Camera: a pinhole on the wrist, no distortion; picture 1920 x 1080 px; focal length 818.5 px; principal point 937.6 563.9 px. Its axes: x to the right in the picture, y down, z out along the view. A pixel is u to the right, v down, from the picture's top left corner.
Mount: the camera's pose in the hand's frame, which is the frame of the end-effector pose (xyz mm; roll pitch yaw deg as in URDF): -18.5 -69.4 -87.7 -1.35 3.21 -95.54
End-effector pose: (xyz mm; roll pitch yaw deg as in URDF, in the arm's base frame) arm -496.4 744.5 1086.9 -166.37 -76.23 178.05
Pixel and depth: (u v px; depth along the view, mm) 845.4 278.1 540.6
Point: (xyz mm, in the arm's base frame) -884.1 627.6 796.6
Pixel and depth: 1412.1 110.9 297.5
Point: -596.5 464.3 865.4
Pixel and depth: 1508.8 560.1 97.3
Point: -468.2 603.7 1070.5
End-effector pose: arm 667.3 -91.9 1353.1 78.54 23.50 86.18
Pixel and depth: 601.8 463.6 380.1
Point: 949.4 -99.7 1486.3
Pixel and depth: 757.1 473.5 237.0
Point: 819.9 -133.6 1369.1
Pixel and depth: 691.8 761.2 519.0
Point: 1096.6 50.9 1419.6
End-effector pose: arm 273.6 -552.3 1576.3 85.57 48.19 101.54
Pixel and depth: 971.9 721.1 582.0
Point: 763.4 -459.6 1434.5
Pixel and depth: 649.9 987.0 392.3
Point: 536.9 -322.5 1457.3
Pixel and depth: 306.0 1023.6 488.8
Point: 577.8 -71.4 1540.9
